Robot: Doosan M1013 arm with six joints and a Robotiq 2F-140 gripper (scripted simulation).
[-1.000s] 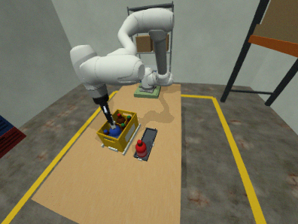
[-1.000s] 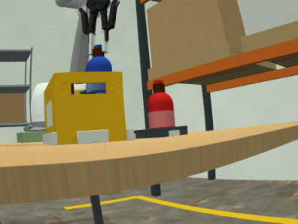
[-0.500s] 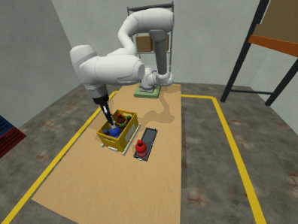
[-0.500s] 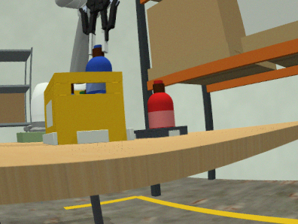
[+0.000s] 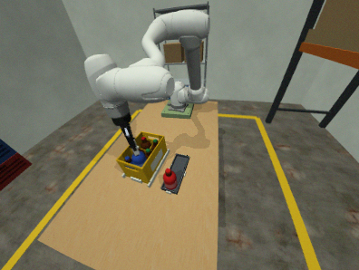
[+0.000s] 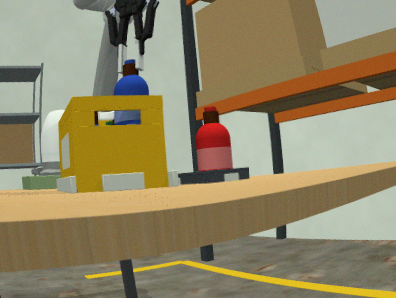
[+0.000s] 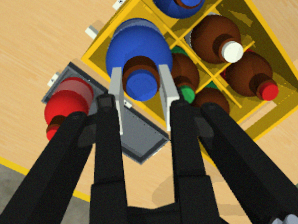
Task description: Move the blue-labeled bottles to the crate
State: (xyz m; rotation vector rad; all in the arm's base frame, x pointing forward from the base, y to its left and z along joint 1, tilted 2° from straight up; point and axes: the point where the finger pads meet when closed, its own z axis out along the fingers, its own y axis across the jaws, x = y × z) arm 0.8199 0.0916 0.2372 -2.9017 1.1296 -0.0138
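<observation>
My gripper is now 190 mm above the yellow crate, 90 mm past it and 50 mm to the left of it. Also, from my hand: red-labeled bottle: 190 mm below, 180 mm to the left; dark tray: 260 mm below, 180 mm to the left, 90 mm behind.
</observation>
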